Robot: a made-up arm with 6 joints. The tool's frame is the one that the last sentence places.
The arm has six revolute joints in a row. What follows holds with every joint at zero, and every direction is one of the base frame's.
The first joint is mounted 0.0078 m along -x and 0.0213 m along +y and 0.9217 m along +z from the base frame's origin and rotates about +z.
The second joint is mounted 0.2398 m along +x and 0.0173 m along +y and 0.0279 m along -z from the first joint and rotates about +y.
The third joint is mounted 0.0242 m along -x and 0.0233 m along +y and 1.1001 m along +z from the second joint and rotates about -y.
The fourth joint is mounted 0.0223 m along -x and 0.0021 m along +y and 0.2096 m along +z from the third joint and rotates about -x.
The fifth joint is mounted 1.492 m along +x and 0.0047 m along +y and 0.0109 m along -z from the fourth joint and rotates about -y.
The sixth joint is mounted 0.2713 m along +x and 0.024 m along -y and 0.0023 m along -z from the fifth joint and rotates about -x.
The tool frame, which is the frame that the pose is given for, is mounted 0.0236 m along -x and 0.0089 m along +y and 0.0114 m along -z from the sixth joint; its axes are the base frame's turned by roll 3.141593, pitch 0 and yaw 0 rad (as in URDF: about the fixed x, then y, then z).
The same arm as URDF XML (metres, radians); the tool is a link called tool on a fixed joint. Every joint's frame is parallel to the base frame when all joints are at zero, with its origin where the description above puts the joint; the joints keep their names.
<robot name="arm">
<link name="base_link"/>
<link name="link1"/>
<link name="link2"/>
<link name="link3"/>
<link name="link4"/>
<link name="link5"/>
<link name="link6"/>
<link name="tool"/>
<joint name="joint 1" type="continuous"><parent link="base_link"/><child link="link1"/><origin xyz="-0.0078 0.0213 0.9217"/><axis xyz="0 0 1"/></joint>
<joint name="joint 2" type="continuous"><parent link="link1"/><child link="link2"/><origin xyz="0.2398 0.0173 -0.0279"/><axis xyz="0 1 0"/></joint>
<joint name="joint 3" type="continuous"><parent link="link2"/><child link="link3"/><origin xyz="-0.0242 0.0233 1.1001"/><axis xyz="0 -1 0"/></joint>
<joint name="joint 4" type="continuous"><parent link="link3"/><child link="link4"/><origin xyz="-0.0223 0.0021 0.2096"/><axis xyz="-1 0 0"/></joint>
<joint name="joint 5" type="continuous"><parent link="link4"/><child link="link5"/><origin xyz="1.492 0.0047 -0.0109"/><axis xyz="0 -1 0"/></joint>
<joint name="joint 6" type="continuous"><parent link="link5"/><child link="link6"/><origin xyz="0.2713 -0.024 -0.0023"/><axis xyz="-1 0 0"/></joint>
<joint name="tool_fixed" type="fixed"><parent link="link6"/><child link="tool"/><origin xyz="-0.0236 0.0089 -0.0114" rpy="-3.1416 0 0"/></joint>
</robot>

